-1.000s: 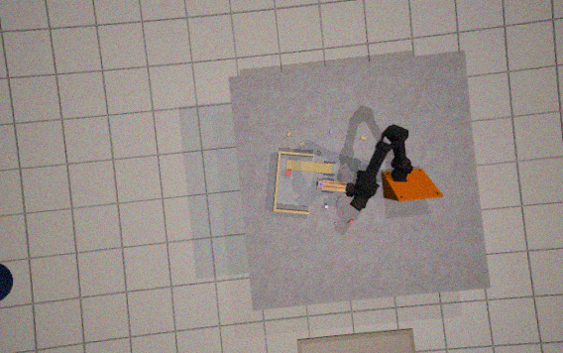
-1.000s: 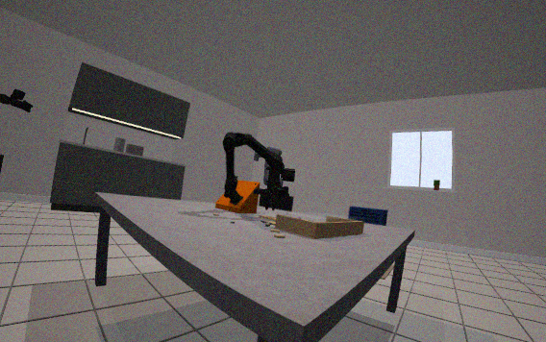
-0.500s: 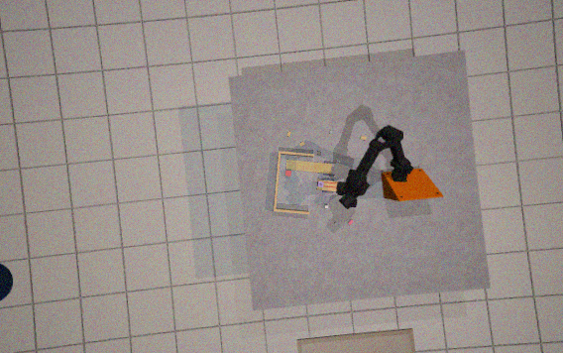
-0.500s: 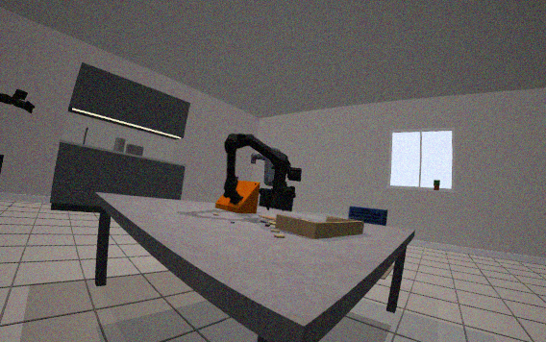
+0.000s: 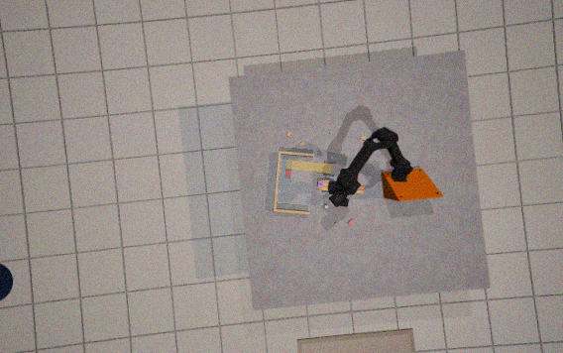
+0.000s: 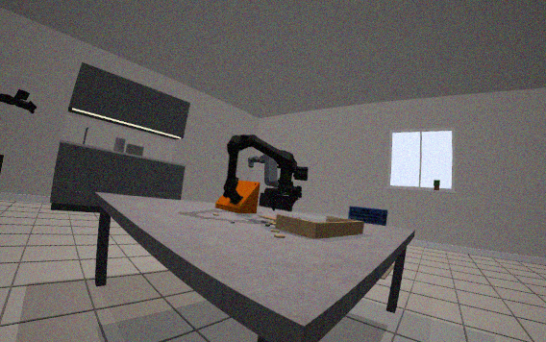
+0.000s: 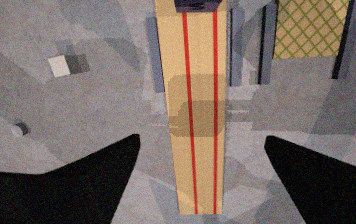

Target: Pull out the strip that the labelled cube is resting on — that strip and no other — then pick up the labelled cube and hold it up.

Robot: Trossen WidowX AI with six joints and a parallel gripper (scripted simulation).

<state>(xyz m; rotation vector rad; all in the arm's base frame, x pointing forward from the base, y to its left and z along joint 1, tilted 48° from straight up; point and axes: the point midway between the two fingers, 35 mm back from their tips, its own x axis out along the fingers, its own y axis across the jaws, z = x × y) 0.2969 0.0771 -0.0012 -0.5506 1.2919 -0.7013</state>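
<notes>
Right now the purple cube is 10 cm ahead of my gripper tip, 3 cm below it and 1 cm to the right of it. Also, from my gripper tip: pink piece 20 cm to the left, 7 cm behind, 4 cm below.
</notes>
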